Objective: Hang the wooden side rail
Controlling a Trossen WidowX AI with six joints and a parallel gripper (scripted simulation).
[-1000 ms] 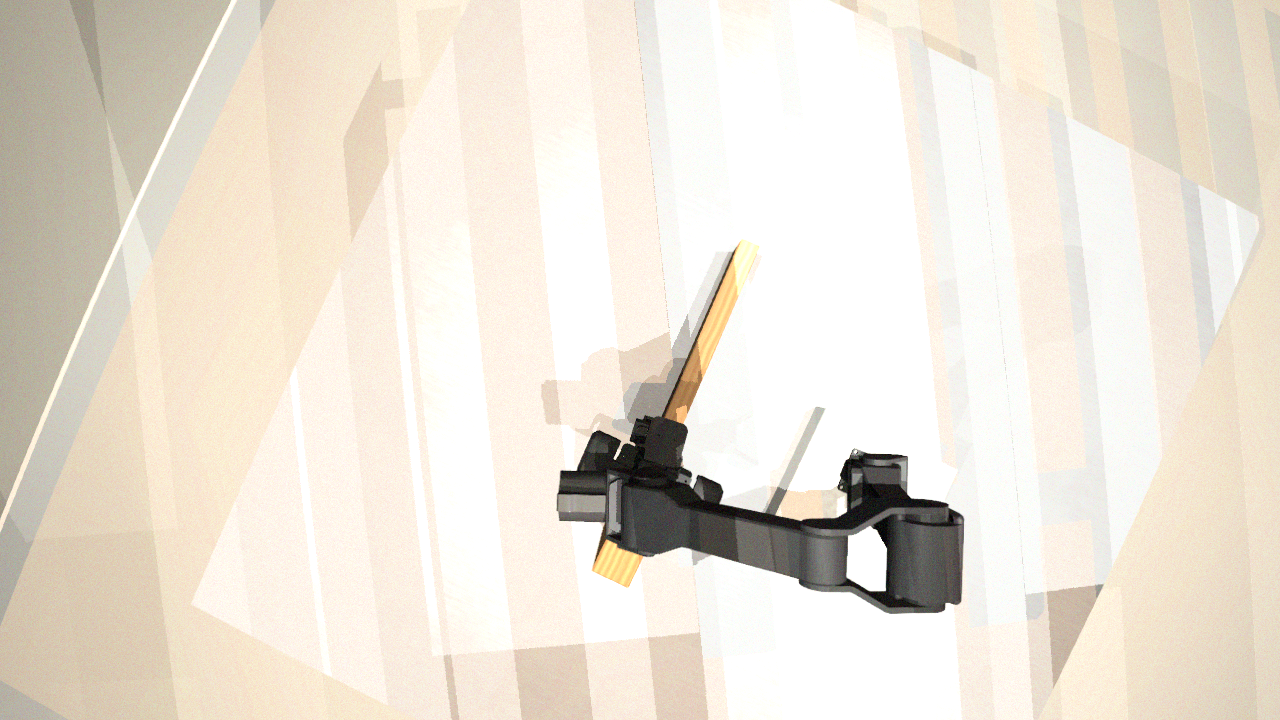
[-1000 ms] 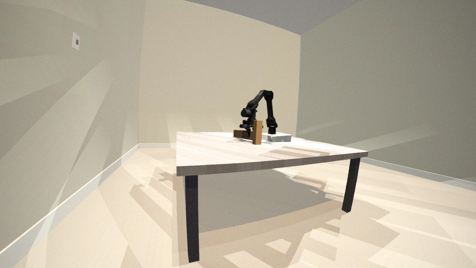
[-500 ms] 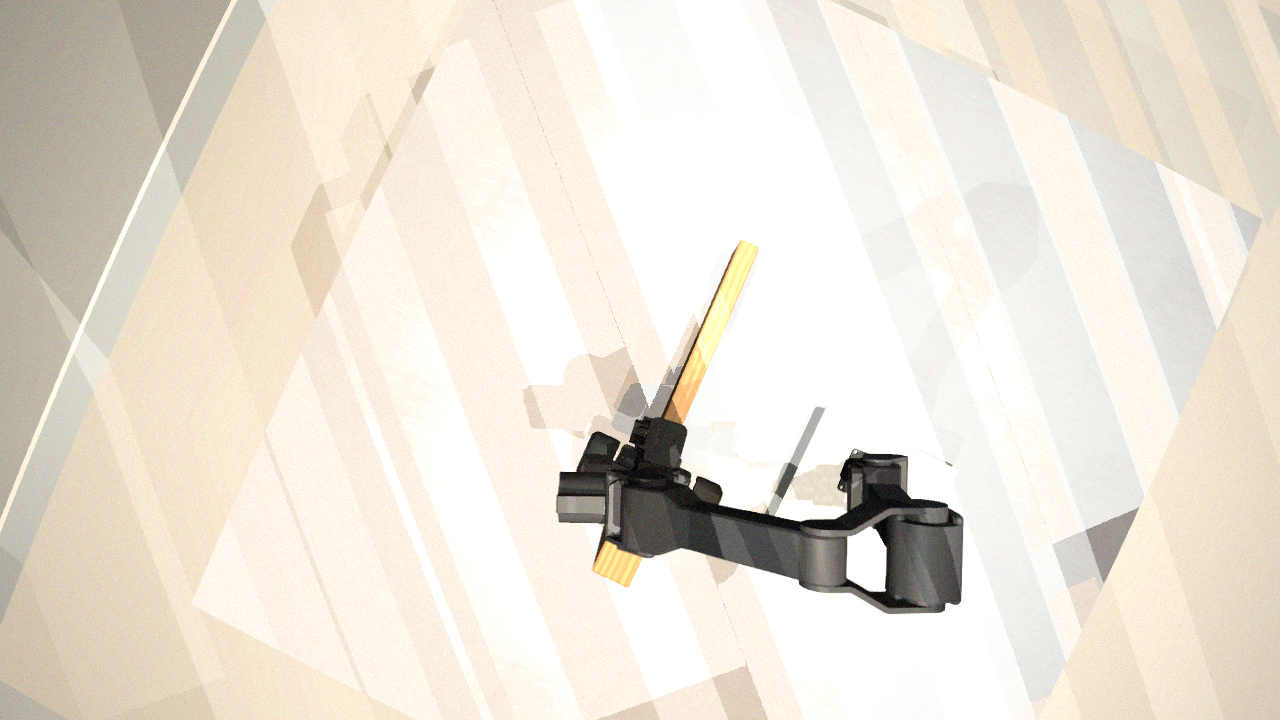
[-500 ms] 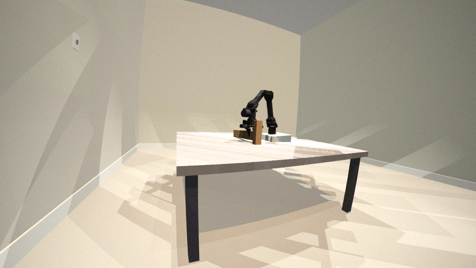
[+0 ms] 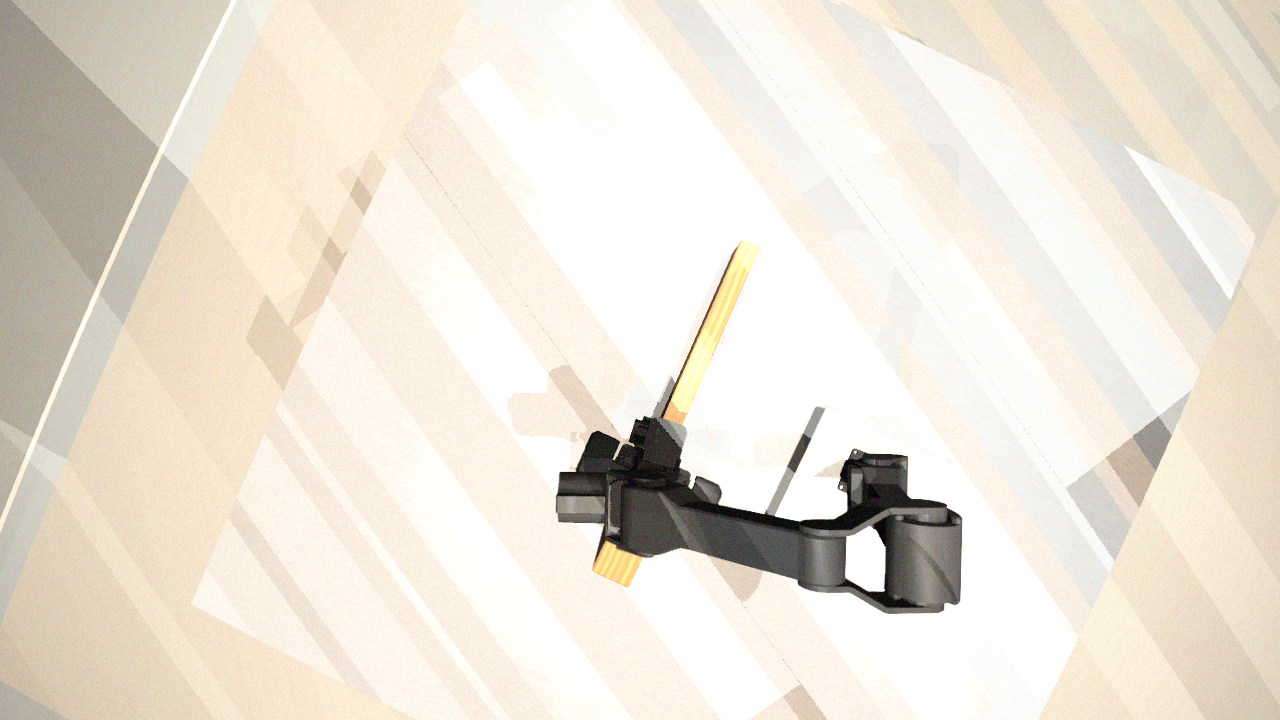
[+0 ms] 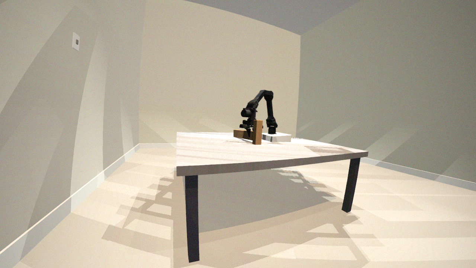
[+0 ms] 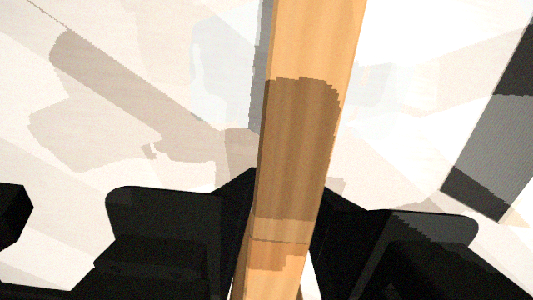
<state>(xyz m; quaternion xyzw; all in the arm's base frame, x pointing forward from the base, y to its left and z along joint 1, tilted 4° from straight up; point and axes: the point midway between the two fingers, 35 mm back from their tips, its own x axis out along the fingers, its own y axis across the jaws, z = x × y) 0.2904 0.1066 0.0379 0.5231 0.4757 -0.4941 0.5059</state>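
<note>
Now: the headboard post 9 cm to the left of my gripper tip and 4 cm above it.
</note>
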